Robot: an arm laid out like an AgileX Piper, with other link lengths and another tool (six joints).
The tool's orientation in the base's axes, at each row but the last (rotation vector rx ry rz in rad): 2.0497 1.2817 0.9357; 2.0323 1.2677 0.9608; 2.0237 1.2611 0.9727; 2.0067 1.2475 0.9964; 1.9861 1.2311 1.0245; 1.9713 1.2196 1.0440; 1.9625 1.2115 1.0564; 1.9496 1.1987 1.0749; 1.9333 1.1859 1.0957; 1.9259 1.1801 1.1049
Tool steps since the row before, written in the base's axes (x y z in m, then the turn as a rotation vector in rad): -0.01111 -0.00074 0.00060 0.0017 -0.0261 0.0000; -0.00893 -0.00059 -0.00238 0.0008 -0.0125 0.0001; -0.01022 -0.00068 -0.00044 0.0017 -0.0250 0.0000; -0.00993 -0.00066 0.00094 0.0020 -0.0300 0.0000; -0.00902 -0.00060 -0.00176 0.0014 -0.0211 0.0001; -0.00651 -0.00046 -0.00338 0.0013 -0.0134 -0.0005; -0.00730 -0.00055 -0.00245 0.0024 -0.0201 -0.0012; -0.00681 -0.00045 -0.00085 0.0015 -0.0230 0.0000; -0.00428 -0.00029 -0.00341 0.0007 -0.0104 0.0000; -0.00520 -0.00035 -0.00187 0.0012 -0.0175 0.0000
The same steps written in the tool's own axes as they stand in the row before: -0.00391 -0.00521 -0.00905 -0.0233 0.0113 0.0035; -0.00387 -0.00618 -0.00571 -0.0111 0.0055 0.0016; -0.00376 -0.00524 -0.00797 -0.0223 0.0109 0.0034; -0.00318 -0.00385 -0.00866 -0.0268 0.0131 0.0040; -0.00359 -0.00533 -0.00659 -0.0188 0.0093 0.0028; -0.00324 -0.00542 -0.00376 -0.0120 0.0056 0.0024; -0.00323 -0.00493 -0.00499 -0.0180 0.0083 0.0042; -0.00247 -0.00336 -0.00546 -0.0205 0.0100 0.0031; -0.00248 -0.00439 -0.00214 -0.0093 0.0046 0.0014; -0.00225 -0.00344 -0.00371 -0.0156 0.0077 0.0024
